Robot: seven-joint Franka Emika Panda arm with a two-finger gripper.
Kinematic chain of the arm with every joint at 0, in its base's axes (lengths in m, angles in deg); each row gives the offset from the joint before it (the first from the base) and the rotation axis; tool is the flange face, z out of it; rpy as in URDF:
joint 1: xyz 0 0 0.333 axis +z
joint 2: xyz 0 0 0 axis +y
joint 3: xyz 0 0 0.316 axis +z
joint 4: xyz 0.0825 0 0 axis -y
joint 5: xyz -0.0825 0 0.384 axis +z
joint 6: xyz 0 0 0 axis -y
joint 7: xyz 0.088 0 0 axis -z
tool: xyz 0 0 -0.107 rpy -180 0 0
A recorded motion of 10 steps. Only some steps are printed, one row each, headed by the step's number.
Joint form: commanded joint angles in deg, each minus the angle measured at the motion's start. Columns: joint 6, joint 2, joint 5, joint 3, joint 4, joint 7, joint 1.
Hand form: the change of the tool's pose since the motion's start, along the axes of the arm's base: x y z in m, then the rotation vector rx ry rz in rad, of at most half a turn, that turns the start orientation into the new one. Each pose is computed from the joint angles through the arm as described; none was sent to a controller.
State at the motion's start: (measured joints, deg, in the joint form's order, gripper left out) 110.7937 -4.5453 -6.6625 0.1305 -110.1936 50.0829 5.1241
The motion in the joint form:
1: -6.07 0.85 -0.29 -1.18 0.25 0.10 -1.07
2: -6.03 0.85 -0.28 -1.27 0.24 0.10 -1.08
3: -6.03 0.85 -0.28 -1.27 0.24 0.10 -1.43
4: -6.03 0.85 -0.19 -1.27 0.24 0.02 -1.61
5: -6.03 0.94 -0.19 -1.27 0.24 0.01 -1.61
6: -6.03 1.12 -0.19 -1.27 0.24 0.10 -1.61
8: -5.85 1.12 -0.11 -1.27 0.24 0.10 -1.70
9: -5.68 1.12 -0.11 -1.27 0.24 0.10 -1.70
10: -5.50 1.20 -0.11 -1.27 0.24 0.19 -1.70
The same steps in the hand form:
1: -0.0062 -0.0239 -0.0155 -0.0152 0.1147 -0.0515
2: -0.0062 -0.0248 -0.0155 -0.0148 0.1142 -0.0532
3: -0.0061 -0.0281 -0.0155 -0.0144 0.1143 -0.0593
4: -0.0060 -0.0297 -0.0156 -0.0128 0.1146 -0.0614
5: -0.0057 -0.0297 -0.0164 -0.0129 0.1161 -0.0613
6: -0.0052 -0.0296 -0.0181 -0.0131 0.1191 -0.0628
8: -0.0048 -0.0303 -0.0178 -0.0114 0.1161 -0.0644
9: -0.0045 -0.0303 -0.0176 -0.0111 0.1132 -0.0640
10: -0.0039 -0.0302 -0.0181 -0.0108 0.1113 -0.0652

